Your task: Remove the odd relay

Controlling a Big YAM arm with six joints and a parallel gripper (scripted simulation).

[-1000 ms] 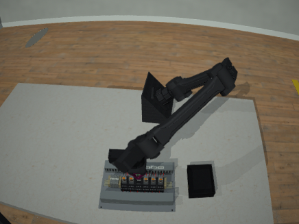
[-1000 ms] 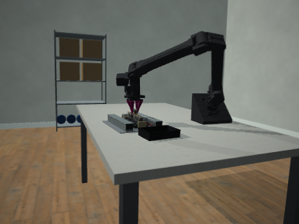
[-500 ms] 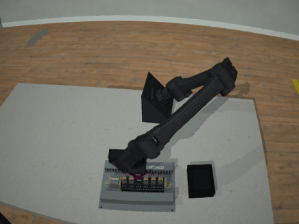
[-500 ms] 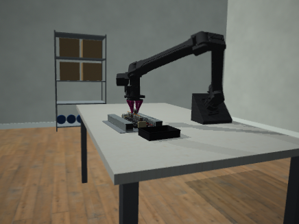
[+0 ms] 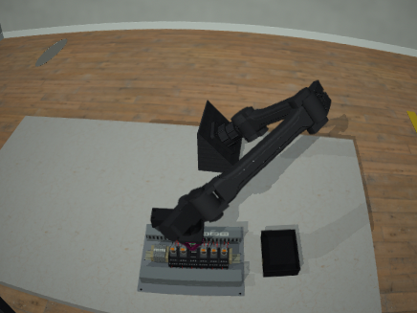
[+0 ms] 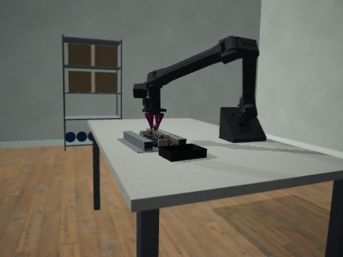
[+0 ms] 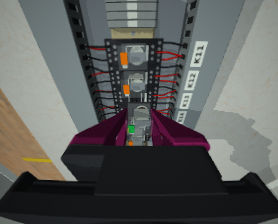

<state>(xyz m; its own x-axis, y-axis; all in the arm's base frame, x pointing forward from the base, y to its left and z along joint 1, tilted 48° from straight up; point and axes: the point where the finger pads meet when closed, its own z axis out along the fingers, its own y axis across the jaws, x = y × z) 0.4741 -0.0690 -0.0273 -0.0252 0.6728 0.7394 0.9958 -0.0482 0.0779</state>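
My gripper is now right at the relay. From my hand the other things lie so: black tray: 270 mm to the left, 60 mm below, 20 mm behind.
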